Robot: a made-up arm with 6 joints.
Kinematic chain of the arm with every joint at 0, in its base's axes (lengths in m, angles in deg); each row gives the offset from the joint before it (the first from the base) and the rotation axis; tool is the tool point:
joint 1: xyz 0 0 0.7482 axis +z
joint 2: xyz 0.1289 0 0 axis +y
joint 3: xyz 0 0 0.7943 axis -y
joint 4: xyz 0 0 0.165 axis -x
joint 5: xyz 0.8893 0 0 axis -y
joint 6: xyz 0.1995 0 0 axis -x
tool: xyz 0 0 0
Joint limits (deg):
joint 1: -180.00..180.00
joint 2: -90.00..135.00
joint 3: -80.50..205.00
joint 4: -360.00..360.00
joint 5: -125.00..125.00
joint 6: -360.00..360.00
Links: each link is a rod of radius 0.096 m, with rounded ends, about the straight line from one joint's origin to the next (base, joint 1, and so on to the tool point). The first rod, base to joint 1, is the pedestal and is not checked.
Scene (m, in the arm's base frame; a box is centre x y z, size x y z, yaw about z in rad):
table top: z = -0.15
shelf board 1: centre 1.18 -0 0 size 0.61 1.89 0.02 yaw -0.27
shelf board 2: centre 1.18 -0 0.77 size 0.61 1.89 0.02 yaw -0.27
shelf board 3: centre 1.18 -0 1.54 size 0.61 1.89 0.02 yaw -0.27
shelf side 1: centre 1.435 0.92 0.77 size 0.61 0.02 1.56 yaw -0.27
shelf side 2: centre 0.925 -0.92 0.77 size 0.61 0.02 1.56 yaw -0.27
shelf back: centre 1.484 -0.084 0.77 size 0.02 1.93 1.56 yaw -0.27
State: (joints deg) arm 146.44 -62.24 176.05 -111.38 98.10 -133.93
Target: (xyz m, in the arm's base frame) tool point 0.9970 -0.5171 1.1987
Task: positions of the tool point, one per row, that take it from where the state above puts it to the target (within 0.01 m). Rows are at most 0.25 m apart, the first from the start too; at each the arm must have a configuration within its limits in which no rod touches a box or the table.
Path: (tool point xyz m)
1: 0.6664 -0.3330 0.3090
2: 0.4641 -0.2523 0.3367
3: 0.5388 -0.3517 0.5165
4: 0.5757 -0.4125 0.7315
5: 0.5701 -0.4253 0.9653
6: 0.5209 -0.3853 1.1987
7: 0.6727 -0.4560 1.2181
8: 0.8336 -0.5008 1.2178
9: 0.9970 -0.5171 1.1988

